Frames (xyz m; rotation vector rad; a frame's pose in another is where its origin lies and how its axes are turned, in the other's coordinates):
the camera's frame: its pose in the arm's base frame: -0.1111 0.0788 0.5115 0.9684 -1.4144 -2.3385
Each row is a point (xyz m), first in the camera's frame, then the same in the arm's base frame.
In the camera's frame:
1: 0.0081 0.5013 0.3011
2: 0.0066 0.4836 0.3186
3: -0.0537 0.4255 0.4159
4: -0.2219 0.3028 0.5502
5: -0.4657 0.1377 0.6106
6: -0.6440 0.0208 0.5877
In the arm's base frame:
1: -0.3763 0.0324 1.0307
2: -0.3842 0.0542 1.0216
3: -0.3946 0.1821 1.0271
4: -0.3396 0.4236 1.0336
5: -0.1745 0.6738 1.0121
6: -0.0109 0.8083 0.9787

